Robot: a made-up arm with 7 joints. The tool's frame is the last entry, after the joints.
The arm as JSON. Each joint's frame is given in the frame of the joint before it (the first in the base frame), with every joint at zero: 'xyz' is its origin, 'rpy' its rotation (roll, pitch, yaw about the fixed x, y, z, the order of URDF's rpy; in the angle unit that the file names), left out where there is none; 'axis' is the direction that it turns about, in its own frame. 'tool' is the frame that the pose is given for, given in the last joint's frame.
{
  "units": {
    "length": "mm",
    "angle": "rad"
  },
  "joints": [
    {
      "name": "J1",
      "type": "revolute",
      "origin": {
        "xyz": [
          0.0,
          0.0,
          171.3
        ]
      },
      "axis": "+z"
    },
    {
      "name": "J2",
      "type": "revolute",
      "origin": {
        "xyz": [
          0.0,
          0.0,
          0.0
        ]
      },
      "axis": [
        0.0,
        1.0,
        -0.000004
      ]
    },
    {
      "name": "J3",
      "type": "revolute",
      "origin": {
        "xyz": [
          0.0,
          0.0,
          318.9
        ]
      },
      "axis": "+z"
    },
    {
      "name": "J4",
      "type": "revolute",
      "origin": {
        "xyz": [
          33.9,
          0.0,
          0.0
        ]
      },
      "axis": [
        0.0,
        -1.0,
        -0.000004
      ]
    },
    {
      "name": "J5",
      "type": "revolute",
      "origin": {
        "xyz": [
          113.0,
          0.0,
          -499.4
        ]
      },
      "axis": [
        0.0,
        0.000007,
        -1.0
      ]
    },
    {
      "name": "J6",
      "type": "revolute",
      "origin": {
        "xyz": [
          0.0,
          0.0,
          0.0
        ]
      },
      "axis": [
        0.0,
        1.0,
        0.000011
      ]
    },
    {
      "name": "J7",
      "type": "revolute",
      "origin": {
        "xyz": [
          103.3,
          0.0,
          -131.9
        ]
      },
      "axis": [
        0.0,
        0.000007,
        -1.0
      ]
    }
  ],
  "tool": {
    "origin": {
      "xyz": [
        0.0,
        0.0,
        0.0
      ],
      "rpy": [
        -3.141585,
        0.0,
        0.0
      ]
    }
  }
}
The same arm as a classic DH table. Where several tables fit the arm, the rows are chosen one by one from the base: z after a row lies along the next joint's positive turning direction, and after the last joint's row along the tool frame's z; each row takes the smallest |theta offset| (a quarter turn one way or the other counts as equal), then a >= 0, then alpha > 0; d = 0 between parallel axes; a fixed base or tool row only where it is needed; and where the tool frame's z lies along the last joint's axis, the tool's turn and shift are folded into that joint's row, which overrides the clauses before.
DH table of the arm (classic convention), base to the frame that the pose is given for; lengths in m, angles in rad. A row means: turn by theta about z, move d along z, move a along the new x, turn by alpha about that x. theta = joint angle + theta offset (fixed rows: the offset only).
J1: a 0, alpha -1.5708, d 0.1713, theta offset 0
J2: a 0, alpha 1.5708, d 0, theta offset 0
J3: a 0.0339, alpha 1.5708, d 0.3189, theta offset 0
J4: a 0.113, alpha 1.5708, d 0, theta offset 0
J5: a 0, alpha 1.5708, d 0.4994, theta offset 0
J6: a 0.1033, alpha -1.5708, d 0, theta offset 0
J7: a 0, alpha 0, d 0.1319, theta offset 0

